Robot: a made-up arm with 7 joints. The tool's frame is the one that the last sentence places.
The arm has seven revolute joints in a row. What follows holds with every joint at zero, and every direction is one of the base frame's.
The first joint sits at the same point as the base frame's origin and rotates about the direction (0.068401, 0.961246, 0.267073), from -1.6 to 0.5 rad.
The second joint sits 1.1 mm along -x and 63.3 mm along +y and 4.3 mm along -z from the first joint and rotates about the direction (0.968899, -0.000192, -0.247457), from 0 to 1.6 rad.
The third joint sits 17.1 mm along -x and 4.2 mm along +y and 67 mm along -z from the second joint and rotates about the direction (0.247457, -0.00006, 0.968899), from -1.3 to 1.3 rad.
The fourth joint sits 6.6 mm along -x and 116.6 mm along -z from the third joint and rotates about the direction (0.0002, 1, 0.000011), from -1.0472 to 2.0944 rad.
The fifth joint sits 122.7 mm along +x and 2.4 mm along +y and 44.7 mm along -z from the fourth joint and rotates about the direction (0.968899, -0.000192, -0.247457), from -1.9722 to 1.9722 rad.
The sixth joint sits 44.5 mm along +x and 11.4 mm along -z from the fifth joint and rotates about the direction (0.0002, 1, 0.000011), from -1.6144 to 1.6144 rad.
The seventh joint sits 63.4 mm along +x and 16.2 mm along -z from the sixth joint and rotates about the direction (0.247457, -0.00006, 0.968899), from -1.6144 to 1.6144 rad.
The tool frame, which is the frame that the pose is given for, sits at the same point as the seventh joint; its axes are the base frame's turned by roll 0, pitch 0.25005 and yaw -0.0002 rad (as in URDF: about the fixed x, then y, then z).
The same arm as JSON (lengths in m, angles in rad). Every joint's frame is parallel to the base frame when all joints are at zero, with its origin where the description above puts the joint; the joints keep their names.
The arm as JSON. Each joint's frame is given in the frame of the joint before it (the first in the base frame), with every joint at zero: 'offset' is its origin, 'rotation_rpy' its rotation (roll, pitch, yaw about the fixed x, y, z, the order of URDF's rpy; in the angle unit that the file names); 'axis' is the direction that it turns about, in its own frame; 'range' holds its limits. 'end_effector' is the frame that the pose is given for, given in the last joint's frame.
{"length_unit": "m", "angle_unit": "rad", "chain": [{"id": "joint 1", "offset": [0.0, 0.0, 0.0], "rotation_rpy": [0.0, 0.0, 0.0], "axis": [0.068403, 0.961235, 0.26711], "range": [-1.6, 0.5]}, {"id": "joint 2", "offset": [-0.0011, 0.0633, -0.0043], "rotation_rpy": [0.0, 0.0, 0.0], "axis": [0.968889, -0.0002, -0.247497], "range": [0.0, 1.6]}, {"id": "joint 3", "offset": [-0.0171, 0.0042, -0.067], "rotation_rpy": [0.0, 0.0, 0.0], "axis": [0.247497, -0.0001, 0.968889], "range": [-1.3, 1.3]}, {"id": "joint 4", "offset": [-0.0066, 0.0, -0.1166], "rotation_rpy": [0.0, 0.0, 0.0], "axis": [0.0002, 1.0, 0.0], "range": [-1.0472, 2.0944]}, {"id": "joint 5", "offset": [0.1227, 0.0024, -0.0447], "rotation_rpy": [0.0, 0.0, 0.0], "axis": [0.968889, -0.0002, -0.247497], "range": [-1.9722, 1.9722]}, {"id": "joint 6", "offset": [0.0445, 0.0, -0.0114], "rotation_rpy": [0.0, 0.0, 0.0], "axis": [0.0002, 1.0, 0.0], "range": [-1.6144, 1.6144]}, {"id": "joint 7", "offset": [0.0634, 0.0, -0.0162], "rotation_rpy": [0.0, 0.0, 0.0], "axis": [0.247497, -0.0001, 0.968889], "range": [-1.6144, 1.6144]}], "end_effector": {"offset": [0.0, 0.0, 0.0], "rotation_rpy": [0.0, 0.25, -0.0002]}}
